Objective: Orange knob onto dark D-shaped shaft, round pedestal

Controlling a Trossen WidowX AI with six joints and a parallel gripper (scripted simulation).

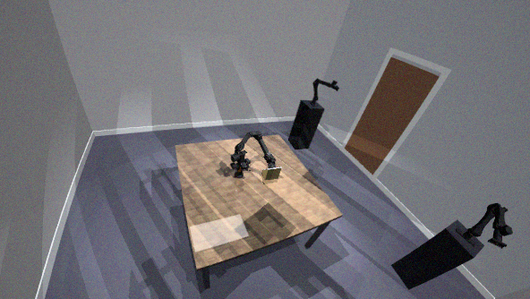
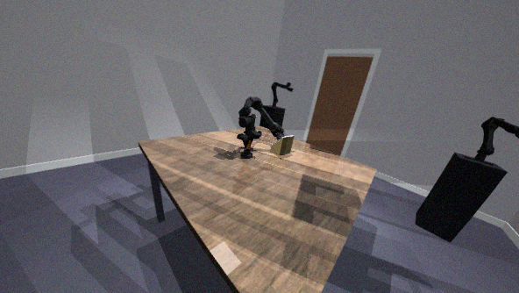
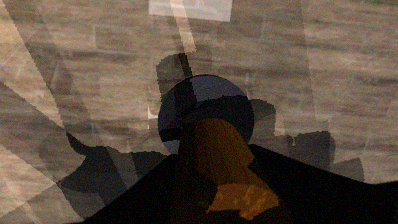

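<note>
Right now the orange knob is 20 mm above my gripper tip. The rest, counted from my gripper tip: round pedestal: 40 mm below.
</note>
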